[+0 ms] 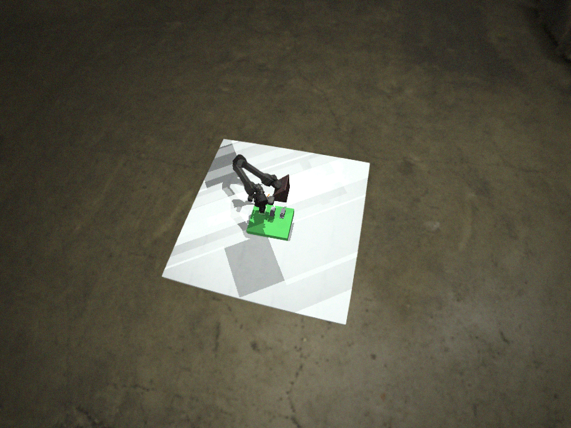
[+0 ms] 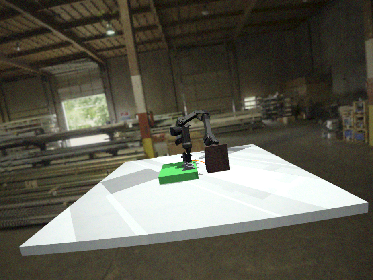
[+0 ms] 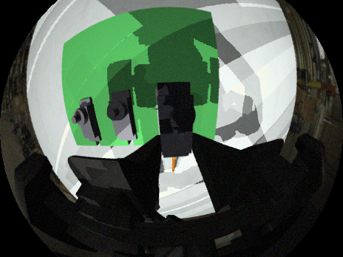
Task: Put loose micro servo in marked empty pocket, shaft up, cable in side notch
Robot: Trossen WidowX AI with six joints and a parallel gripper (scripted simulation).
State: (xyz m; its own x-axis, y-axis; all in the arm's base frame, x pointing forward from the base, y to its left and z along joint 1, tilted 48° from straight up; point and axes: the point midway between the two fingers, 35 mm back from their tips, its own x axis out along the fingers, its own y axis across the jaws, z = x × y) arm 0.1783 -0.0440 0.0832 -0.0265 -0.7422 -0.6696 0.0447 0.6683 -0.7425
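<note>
Right now the green deck is 130 mm ahead of my gripper tip, 80 mm below it and 70 mm to the left of it.
</note>
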